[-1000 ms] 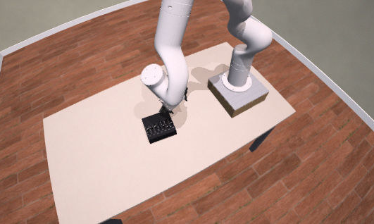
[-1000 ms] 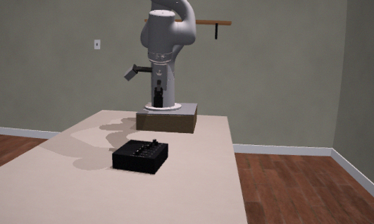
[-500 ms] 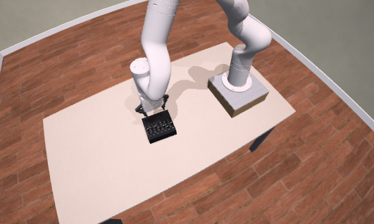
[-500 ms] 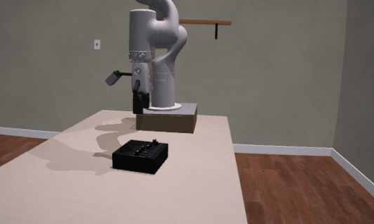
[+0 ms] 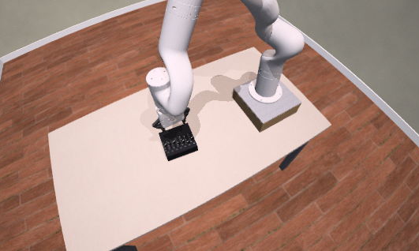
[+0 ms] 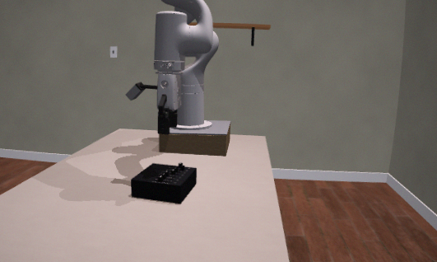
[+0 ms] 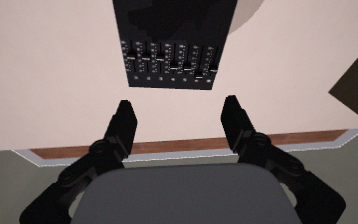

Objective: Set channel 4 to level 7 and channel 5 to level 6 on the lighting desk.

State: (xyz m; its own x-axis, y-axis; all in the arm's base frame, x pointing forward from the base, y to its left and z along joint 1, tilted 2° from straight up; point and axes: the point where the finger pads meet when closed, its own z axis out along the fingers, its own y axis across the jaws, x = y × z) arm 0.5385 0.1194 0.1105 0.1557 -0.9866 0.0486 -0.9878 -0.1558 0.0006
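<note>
Now: hand 20 mm to the right of the channel 4 cap and 130 mm above it. From my hand the other things lie so: channel 6 cap 40 mm behind, 30 mm to the left, 130 mm below; channel 5 cap 20 mm behind, 20 mm to the left, 130 mm below.
</note>
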